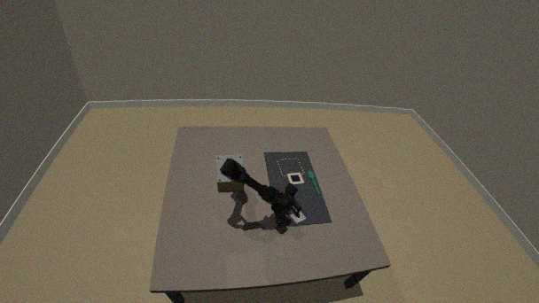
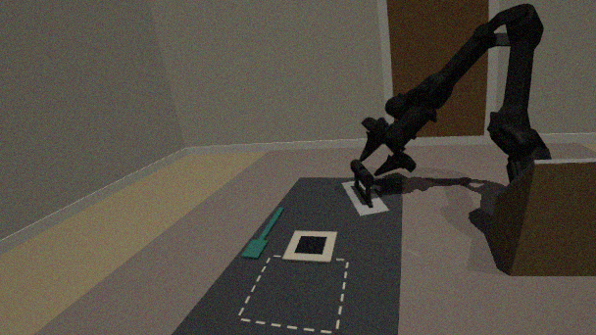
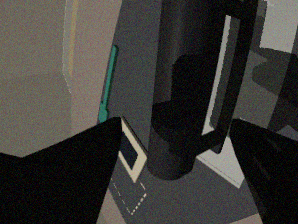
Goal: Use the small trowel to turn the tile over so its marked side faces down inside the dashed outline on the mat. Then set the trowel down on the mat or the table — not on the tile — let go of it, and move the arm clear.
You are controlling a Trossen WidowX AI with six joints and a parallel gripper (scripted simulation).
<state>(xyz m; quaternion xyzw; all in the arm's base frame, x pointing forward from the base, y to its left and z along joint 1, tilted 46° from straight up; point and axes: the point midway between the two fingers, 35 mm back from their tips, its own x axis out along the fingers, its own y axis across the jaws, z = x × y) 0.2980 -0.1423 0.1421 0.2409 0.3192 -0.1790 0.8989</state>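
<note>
The small trowel is 10 mm ahead of my gripper tip, 10 mm to the left of it and 50 mm below it. From my gripper tip the other things lie so: dark mat (80 mm ahead, 190 mm to the left, 110 mm below); then teal flat tool (220 mm ahead, 220 mm to the left, 80 mm below); then tile (90 mm ahead, 240 mm to the left, 80 mm below).
</note>
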